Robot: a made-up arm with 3 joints. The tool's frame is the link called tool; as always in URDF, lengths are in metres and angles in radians.
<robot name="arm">
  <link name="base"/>
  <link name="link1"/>
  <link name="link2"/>
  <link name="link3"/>
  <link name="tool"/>
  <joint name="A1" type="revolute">
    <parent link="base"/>
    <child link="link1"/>
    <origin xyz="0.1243 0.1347 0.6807"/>
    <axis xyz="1 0 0"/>
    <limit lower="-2.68" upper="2.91" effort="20" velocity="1.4"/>
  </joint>
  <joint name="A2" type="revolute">
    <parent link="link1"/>
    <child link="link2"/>
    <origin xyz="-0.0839 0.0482 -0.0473"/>
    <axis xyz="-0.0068 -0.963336 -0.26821"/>
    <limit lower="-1.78" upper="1.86" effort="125" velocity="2.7"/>
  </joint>
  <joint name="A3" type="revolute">
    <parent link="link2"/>
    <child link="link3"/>
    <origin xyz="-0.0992 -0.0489 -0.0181"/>
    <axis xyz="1 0 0"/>
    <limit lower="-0.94" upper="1.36" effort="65" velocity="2.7"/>
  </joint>
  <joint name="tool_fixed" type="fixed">
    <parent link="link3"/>
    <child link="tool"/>
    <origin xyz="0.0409 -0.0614 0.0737" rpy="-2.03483 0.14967 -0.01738"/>
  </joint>
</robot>
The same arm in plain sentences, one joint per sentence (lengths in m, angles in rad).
The arm has three revolute joints in a row. What follows holds with every joint at zero, and every direction is one of the base frame's.
The first joint is mounted 0.1243 m along +x and 0.1347 m along +y and 0.6807 m along +z from the base frame's origin and turns about +x, from -2.68 to 2.91 rad.
The second joint is mounted 0.0839 m along -x and 0.0482 m along +y and 0.0473 m along -z from the first joint and turns about the direction (-0.0068, -0.963336, -0.26821), from -1.78 to 1.86 rad.
The third joint is mounted 0.0992 m along -x and 0.0489 m along -y and 0.0181 m along -z from the second joint and turns about +x, from -0.94 to 1.36 rad.
The tool frame, which is the frame that the pose is given for, is mounted 0.0409 m along +x and 0.0614 m along -y and 0.0737 m along +z from the third joint; its axes are the base frame's turned by roll -2.0348, pitch 0.1497 and yaw -0.0174 rad (as in URDF: about the fixed x, then y, then z).

